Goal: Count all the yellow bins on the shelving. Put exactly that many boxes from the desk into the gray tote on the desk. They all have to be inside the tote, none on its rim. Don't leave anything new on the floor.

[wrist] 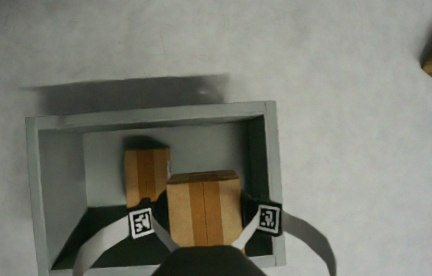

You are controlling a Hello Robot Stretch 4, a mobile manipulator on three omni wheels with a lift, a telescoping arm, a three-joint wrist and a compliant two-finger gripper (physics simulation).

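Frame: origin at the robot's base, x ahead, y left, z up, level; millimetres.
Where they show: hand at its tool point: [205, 207].
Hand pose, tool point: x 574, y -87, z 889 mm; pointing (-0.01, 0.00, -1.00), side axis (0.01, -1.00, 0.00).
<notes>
After its pixels a point has its place.
My gripper [204, 216] {x 574, y -87, z 889 mm} is shut on a brown cardboard box [204, 212] {x 575, y -87, z 907 mm} with an orange tape strip, one finger pad at each side of it. The held box is over the right part of the gray tote [32, 190] {x 578, y 117, z 813 mm}, within its outline in the wrist view. Its height above the tote's bottom is hard to tell. Another cardboard box [146, 172] {x 590, y -5, z 746 mm} is inside the tote, left of the held box and partly hidden by the left finger. The lower edge of the tote is partly behind the gripper. The yellow bins and the shelving do not show in this view.
The tote stands on the light gray desk top [345, 150] {x 612, y -326, z 693 mm}. Part of another cardboard box [428, 65] {x 757, y -479, z 712 mm} shows at the right edge of the view. The tote's right wall [276, 165] {x 602, y -172, z 814 mm} is close to the right finger.
</notes>
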